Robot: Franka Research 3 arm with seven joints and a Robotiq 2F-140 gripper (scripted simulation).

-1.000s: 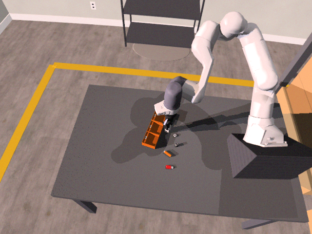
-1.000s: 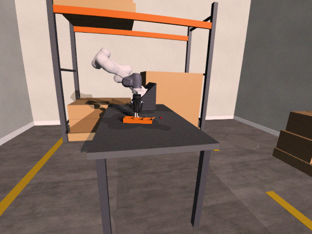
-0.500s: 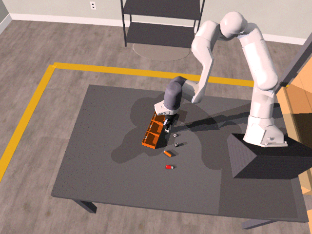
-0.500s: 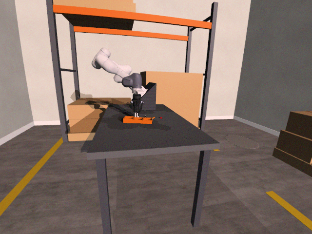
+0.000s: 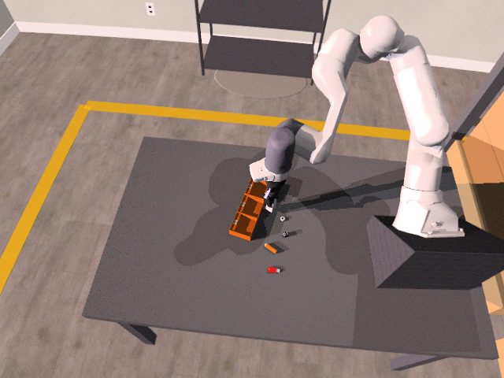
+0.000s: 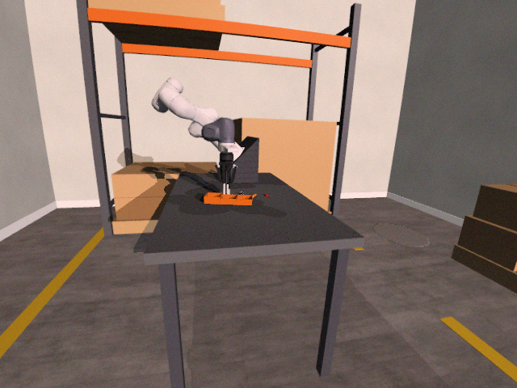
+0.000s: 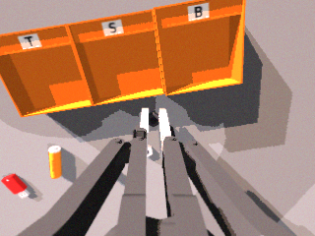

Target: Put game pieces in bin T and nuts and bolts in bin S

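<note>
Right now my hand is 80 mm short of the orange bin tray and 40 mm above it. The rest, counted from my hand: grey nut 50 mm below, 50 mm behind, 40 mm to the left; black die 100 mm to the left, 60 mm behind, 50 mm below; dark nut 30 mm below.
</note>
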